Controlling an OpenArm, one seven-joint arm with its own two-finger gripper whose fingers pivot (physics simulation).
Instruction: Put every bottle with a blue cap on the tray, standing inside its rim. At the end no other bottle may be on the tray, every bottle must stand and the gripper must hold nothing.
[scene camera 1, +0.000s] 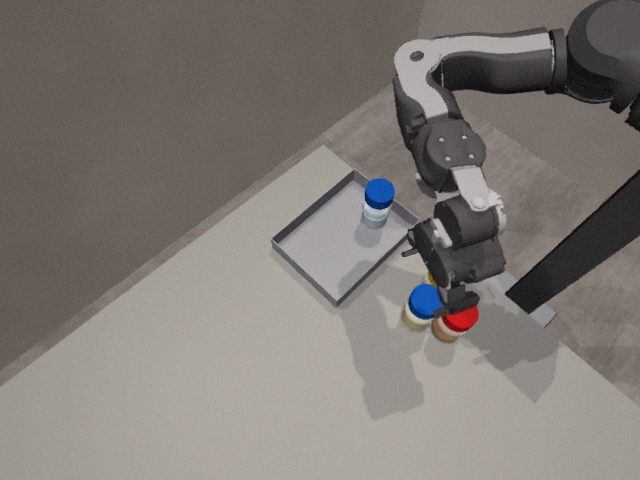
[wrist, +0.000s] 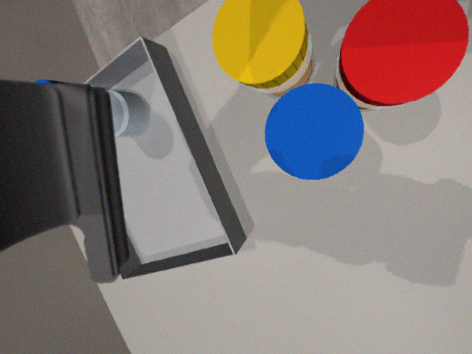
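Observation:
A blue-capped bottle (scene camera 1: 378, 193) (wrist: 131, 112) stands inside the tray (scene camera 1: 305, 274) (wrist: 196, 140) near its back corner; in the wrist view a finger hides most of its cap. A second blue-capped bottle (scene camera 1: 424, 301) (wrist: 314, 131) stands on the table outside the tray. A red-capped bottle (scene camera 1: 460, 320) (wrist: 405, 50) and a yellow-capped bottle (scene camera 1: 432, 279) (wrist: 260, 40) stand close beside it. My gripper (scene camera 1: 457, 308) is open and empty, above this group. In the scene view it partly covers the yellow and red caps. One finger shows at the left of the wrist view.
The light table (scene camera 1: 206, 361) (wrist: 300, 310) carries the tray and the bottles. The arm reaches in from the upper right, with its shadow across the table. A dark post (scene camera 1: 573, 248) stands beyond the table edge at the right. The table's edge runs close behind the tray and bottles.

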